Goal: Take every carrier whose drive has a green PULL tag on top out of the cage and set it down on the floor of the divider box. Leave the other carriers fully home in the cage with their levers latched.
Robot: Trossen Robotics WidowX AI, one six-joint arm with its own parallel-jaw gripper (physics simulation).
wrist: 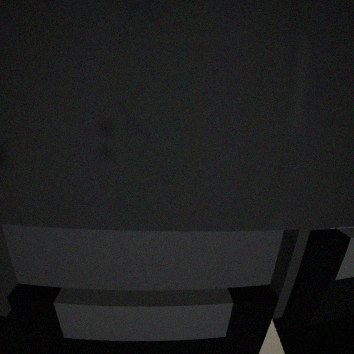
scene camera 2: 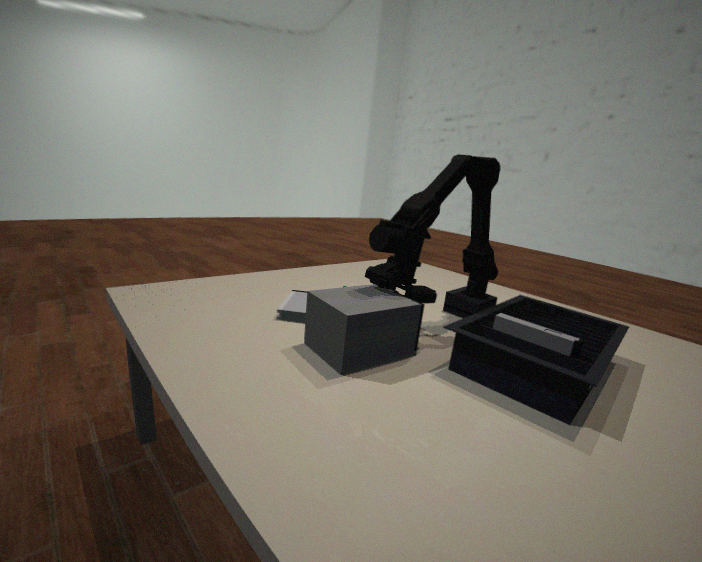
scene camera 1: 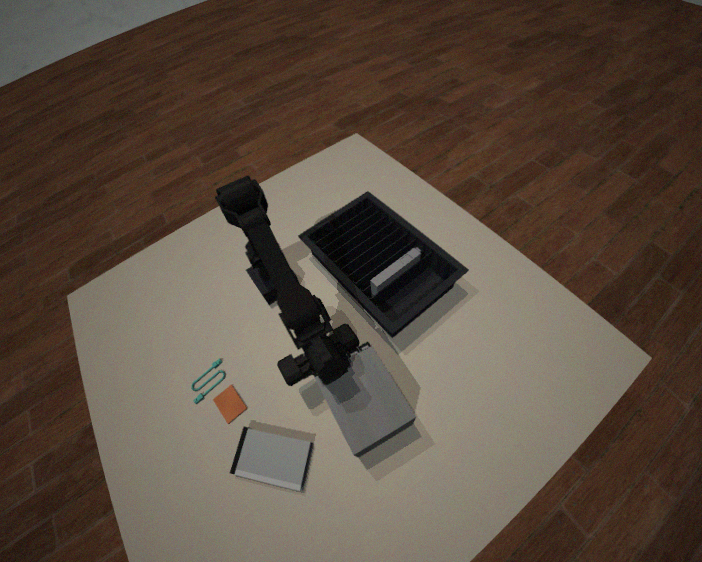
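Pixels of known places: arm's base, origin of its link: [scene camera 2: 475, 294].
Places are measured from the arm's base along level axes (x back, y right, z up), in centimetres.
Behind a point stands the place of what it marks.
The grey cage [scene camera 1: 373, 407] {y -1.5, x -50.3, z 5.8 cm} [scene camera 2: 360, 329] {y -7.8, x -53.7, z 2.7 cm} stands on the table; its dark top [wrist: 175, 105] fills the wrist view, with carrier fronts along the lower edge. My gripper [scene camera 1: 356, 350] [scene camera 2: 411, 291] is at the cage's near top edge, down on the carrier fronts. It is shut on a carrier's front lever [wrist: 140, 317], though the fingertips themselves are hidden. The black divider box [scene camera 1: 455, 274] {y -39.1, x -35.4, z 3.2 cm} [scene camera 2: 533, 365] {y -32.7, x -35.5, z 1.7 cm} stands to the right of the cage. A grey carrier [scene camera 1: 396, 270] {y -26.8, x -25.8, z 5.0 cm} [scene camera 2: 535, 332] {y -28.4, x -26.0, z 4.2 cm} lies inside it on the floor.
A white pad with black edges [scene camera 1: 273, 457] {y 23.2, x -44.9, z -3.3 cm}, an orange square [scene camera 1: 230, 403] {y 27.4, x -26.8, z -5.6 cm} and a teal cable [scene camera 1: 207, 379] {y 30.4, x -17.6, z -5.5 cm} lie left of the cage. The arm's base [scene camera 2: 468, 301] {y -1.9, x -6.6, z -0.7 cm} stands between the cage and the box. The table edge [scene camera 2: 182, 424] {y -5.3, x -84.9, z -7.4 cm} runs along the left.
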